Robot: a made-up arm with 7 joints. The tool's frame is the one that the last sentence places.
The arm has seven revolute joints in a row. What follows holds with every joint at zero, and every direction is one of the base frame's. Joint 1 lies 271 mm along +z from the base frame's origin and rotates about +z. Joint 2 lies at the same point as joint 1 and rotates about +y. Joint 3 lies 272 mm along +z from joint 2 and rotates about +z. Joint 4 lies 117 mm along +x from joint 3 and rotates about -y. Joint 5 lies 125 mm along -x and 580 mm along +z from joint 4 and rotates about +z. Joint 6 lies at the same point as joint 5 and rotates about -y. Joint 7 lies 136 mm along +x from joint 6 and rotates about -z. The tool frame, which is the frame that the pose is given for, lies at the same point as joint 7; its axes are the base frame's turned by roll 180, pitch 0 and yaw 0 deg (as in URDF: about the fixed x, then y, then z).
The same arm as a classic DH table. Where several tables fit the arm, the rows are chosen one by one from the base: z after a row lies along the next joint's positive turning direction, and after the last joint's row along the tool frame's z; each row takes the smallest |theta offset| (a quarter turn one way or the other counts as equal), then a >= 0, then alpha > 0; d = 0 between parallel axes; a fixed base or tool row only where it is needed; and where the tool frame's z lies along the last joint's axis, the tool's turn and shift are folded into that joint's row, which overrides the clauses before.
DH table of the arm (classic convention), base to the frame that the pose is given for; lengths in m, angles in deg. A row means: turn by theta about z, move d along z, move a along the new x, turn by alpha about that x. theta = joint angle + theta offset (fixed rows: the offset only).
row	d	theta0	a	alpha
joint 1	0.271	0	0	-90
joint 2	0	0	0	90
joint 3	0.272	0	0.117	90
joint 4	0	0	-0.125	-90
joint 5	0.58	0	0	90
joint 6	0	0	0.136	90
joint 7	0	0	0	0

